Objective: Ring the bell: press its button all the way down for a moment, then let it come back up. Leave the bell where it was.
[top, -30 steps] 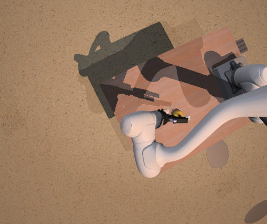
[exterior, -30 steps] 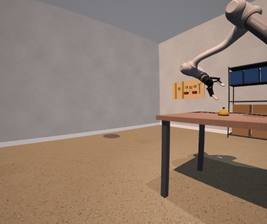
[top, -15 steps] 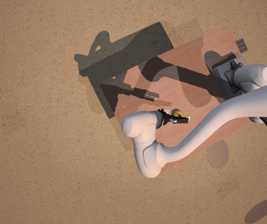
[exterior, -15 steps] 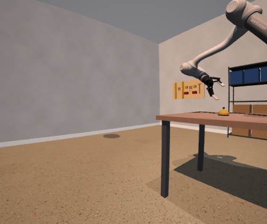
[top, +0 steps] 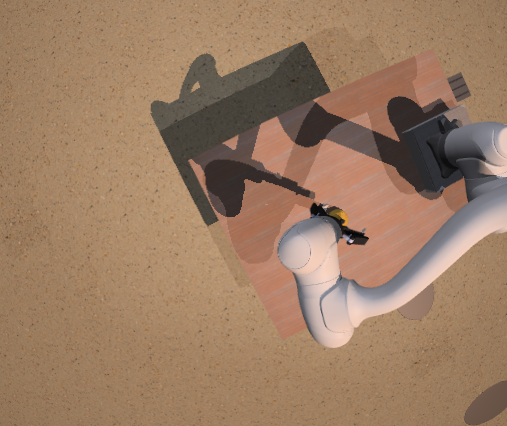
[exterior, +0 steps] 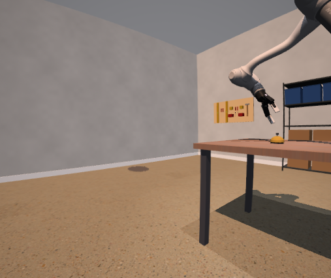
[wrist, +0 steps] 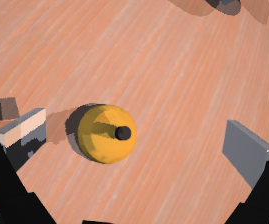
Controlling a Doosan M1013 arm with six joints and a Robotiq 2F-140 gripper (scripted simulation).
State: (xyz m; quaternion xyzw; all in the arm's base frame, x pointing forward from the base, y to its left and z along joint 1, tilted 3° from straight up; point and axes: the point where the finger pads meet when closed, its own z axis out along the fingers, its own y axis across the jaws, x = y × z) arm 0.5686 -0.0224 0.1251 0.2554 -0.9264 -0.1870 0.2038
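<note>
Now: hand 30 mm past the bell button, 40 mm to the right of it and 120 mm above it. Also, from my hand: bell 30 mm behind, 40 mm to the left, 140 mm below.
</note>
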